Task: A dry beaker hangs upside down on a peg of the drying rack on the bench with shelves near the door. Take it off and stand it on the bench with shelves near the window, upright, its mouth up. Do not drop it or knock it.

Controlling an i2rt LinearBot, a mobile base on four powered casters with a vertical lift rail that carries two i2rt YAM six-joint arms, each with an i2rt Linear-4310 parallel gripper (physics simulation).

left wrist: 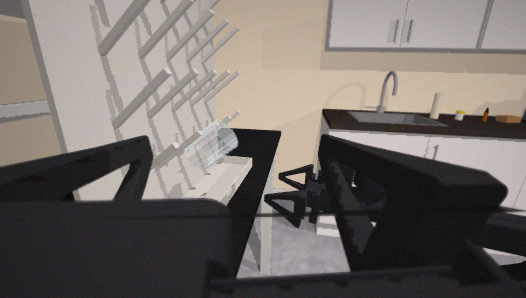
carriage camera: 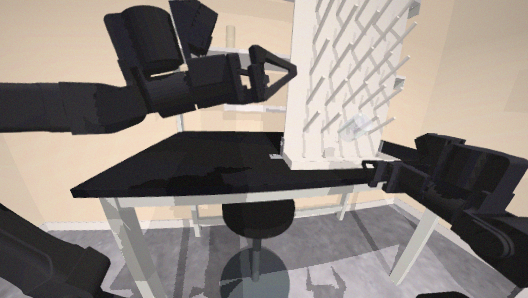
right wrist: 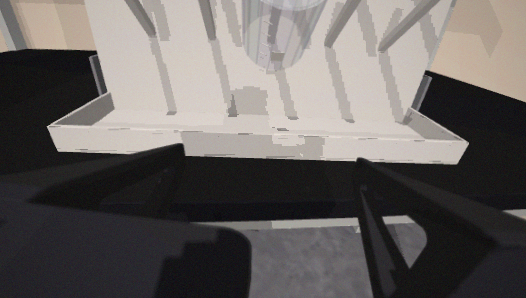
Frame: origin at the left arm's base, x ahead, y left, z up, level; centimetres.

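Seen in the pictures: left gripper, fingertip midpoint: (left wrist: 237, 145) (carriage camera: 280, 75); right gripper, fingertip midpoint: (left wrist: 272, 185) (carriage camera: 378, 162) (right wrist: 267, 160).
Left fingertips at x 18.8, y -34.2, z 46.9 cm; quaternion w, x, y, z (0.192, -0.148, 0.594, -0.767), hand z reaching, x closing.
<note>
Offsets run from my left fingertips to a thing's middle. "*": to the spot under its first point. Level surfaces: height alone.
The clear beaker @[dx +22.3, dy -27.8, dz -11.1 cm] (carriage camera: 356, 127) (left wrist: 212, 145) (right wrist: 282, 35) hangs tilted on a low peg of the white drying rack (carriage camera: 300, 60) (left wrist: 60, 75) (right wrist: 120, 142), above its bottom tray. The rack stands on the black bench @[dz -25.2 cm] (carriage camera: 200, 150) (left wrist: 260, 145) (right wrist: 25, 75). My left gripper (carriage camera: 280, 75) (left wrist: 237, 145) is open and empty, left of the rack's pegs in the carriage view and higher than the beaker. My right gripper (carriage camera: 375, 154) (left wrist: 272, 185) (right wrist: 267, 160) is open and empty, in front of the tray and lower than the beaker. The other bench cannot be made out.
A round stool (carriage camera: 257, 217) stands below the bench's front edge. A wall shelf holds a beige cylinder @[* dx +62.5, dy +28.3, dz +32.3 cm] (carriage camera: 230, 36) behind my left gripper. In the left wrist view, a dark counter @[dz -25.9 cm] (left wrist: 340, 120) with a sink, a faucet (left wrist: 390, 90) and small bottles stands beyond the bench.
</note>
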